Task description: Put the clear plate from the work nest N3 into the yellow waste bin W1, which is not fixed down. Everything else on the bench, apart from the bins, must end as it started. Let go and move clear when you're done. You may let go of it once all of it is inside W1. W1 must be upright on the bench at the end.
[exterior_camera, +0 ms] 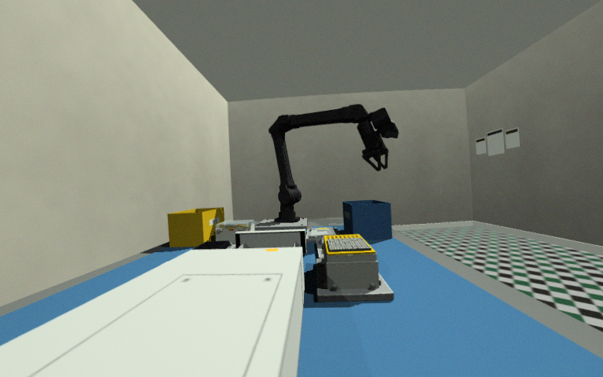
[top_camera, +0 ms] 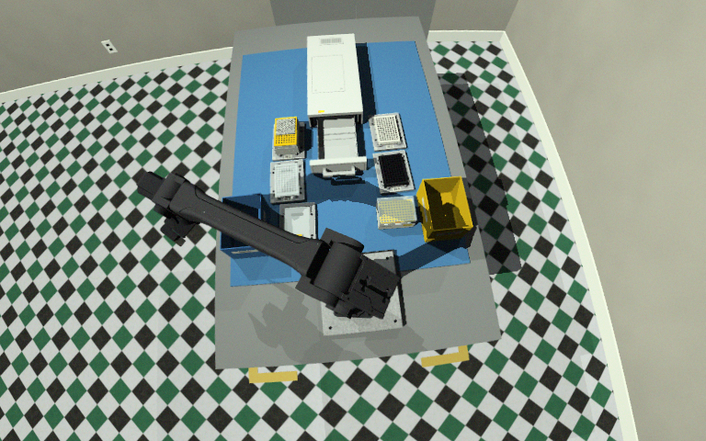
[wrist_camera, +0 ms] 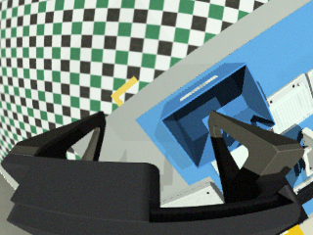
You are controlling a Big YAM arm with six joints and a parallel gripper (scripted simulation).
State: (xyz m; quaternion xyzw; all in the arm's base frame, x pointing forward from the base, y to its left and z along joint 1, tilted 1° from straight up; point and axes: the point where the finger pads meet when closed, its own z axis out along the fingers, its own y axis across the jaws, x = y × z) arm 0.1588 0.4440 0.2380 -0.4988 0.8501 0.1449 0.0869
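Right now the clear plate is 260 mm ahead of my hand, 190 mm to the right of it and 230 mm below it. The rest, counted from my hand: lidded plate: 90 mm ahead, 240 mm to the right, 230 mm below; then blue bin: 60 mm ahead, 90 mm to the right, 210 mm below; then grey nest: 260 mm ahead, 190 mm to the right, 240 mm below.
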